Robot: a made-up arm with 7 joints.
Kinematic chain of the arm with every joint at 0, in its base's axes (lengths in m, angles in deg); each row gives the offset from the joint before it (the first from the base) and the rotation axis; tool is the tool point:
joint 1: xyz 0 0 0.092 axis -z
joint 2: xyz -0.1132 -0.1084 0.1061 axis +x
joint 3: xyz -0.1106 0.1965 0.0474 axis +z
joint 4: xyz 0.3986 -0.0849 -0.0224 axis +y
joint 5: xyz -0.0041 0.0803 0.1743 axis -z
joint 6: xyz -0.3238 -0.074 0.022 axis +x
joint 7: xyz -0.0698 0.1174 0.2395 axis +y
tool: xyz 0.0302 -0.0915 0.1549
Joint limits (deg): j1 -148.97..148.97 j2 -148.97..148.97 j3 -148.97..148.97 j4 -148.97..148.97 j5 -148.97..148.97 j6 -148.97..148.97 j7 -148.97..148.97
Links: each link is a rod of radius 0.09 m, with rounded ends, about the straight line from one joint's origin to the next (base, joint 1, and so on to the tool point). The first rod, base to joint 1, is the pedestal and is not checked.
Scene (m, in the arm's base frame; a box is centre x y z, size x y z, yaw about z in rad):
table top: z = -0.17
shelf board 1: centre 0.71 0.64 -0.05 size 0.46 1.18 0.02 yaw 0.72
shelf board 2: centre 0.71 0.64 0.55 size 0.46 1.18 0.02 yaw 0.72
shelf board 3: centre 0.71 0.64 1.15 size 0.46 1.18 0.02 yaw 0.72
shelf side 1: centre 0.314 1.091 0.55 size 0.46 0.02 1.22 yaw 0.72
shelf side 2: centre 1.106 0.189 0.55 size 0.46 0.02 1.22 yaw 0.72
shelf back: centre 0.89 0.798 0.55 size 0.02 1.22 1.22 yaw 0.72
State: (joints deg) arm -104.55 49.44 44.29 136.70 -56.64 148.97 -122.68
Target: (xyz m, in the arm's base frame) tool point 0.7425 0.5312 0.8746
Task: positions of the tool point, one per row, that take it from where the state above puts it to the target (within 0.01 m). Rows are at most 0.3 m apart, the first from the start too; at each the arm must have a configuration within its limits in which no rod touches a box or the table.
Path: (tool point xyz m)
1: -0.0815 0.5710 0.5762
2: 0.0137 0.5737 0.7618
3: 0.2023 0.5674 0.8968
4: 0.4596 0.5549 0.9420
5: 0.7425 0.5312 0.8746

